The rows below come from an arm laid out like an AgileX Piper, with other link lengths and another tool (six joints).
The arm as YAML. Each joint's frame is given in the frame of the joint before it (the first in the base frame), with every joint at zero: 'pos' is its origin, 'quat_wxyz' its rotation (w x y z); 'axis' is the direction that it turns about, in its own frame. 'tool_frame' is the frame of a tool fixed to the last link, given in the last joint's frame.
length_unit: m
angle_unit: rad
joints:
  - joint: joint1
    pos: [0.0, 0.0, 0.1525]
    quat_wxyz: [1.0, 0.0, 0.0, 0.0]
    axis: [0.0, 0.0, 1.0]
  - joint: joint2
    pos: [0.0, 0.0, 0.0]
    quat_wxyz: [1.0, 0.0, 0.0, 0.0]
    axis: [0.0, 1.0, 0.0]
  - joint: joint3
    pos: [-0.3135, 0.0, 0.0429]
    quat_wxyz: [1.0, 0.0, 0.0, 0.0]
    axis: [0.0, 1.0, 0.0]
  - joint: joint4
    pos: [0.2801, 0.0, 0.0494]
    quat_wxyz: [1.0, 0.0, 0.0, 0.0]
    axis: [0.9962, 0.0, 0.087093]
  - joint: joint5
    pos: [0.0, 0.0, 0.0]
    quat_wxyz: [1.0, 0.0, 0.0, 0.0]
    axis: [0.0, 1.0, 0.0]
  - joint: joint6
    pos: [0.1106, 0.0, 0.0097]
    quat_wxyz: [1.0, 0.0, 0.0, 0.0]
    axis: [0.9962, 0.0, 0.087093]
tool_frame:
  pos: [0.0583, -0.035, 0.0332]
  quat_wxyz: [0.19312, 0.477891, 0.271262, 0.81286]
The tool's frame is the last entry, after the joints.
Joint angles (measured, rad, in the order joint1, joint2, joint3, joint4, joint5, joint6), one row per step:
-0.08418 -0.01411 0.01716 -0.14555 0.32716 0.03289
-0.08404 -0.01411 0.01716 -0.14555 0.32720 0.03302
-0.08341 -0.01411 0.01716 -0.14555 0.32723 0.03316
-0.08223 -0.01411 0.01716 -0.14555 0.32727 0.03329
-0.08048 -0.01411 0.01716 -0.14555 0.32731 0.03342
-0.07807 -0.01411 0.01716 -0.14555 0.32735 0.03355
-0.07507 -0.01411 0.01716 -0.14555 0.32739 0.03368
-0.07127 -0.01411 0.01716 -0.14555 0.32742 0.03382
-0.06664 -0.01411 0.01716 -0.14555 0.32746 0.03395
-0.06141 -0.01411 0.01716 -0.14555 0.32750 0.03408
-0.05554 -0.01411 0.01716 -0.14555 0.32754 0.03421
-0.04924 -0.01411 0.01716 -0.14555 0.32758 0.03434
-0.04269 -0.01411 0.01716 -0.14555 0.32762 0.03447
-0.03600 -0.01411 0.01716 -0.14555 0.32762 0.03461
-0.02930 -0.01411 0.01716 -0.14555 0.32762 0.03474
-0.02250 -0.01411 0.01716 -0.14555 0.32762 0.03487
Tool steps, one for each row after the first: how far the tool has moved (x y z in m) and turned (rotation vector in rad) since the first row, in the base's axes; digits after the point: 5 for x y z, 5 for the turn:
0.00000 0.00001 -0.00001 0.00013 0.00002 0.00010
0.00004 0.00009 -0.00002 0.00027 0.00003 0.00070
0.00009 0.00025 -0.00003 0.00040 0.00006 0.00184
0.00018 0.00048 -0.00004 0.00052 0.00008 0.00355
0.00030 0.00080 -0.00005 0.00065 0.00010 0.00593
0.00045 0.00120 -0.00006 0.00078 0.00013 0.00889
0.00064 0.00172 -0.00007 0.00092 0.00014 0.01265
0.00086 0.00234 -0.00008 0.00105 0.00017 0.01725
0.00112 0.00305 -0.00009 0.00118 0.00020 0.02244
0.00140 0.00384 -0.00011 0.00130 0.00022 0.02827
0.00169 0.00470 -0.00012 0.00143 0.00025 0.03454
0.00199 0.00559 -0.00013 0.00156 0.00028 0.04105
0.00229 0.00651 -0.00013 0.00169 0.00027 0.04771
0.00259 0.00743 -0.00014 0.00182 0.00027 0.05437
0.00288 0.00836 -0.00014 0.00194 0.00026 0.06114

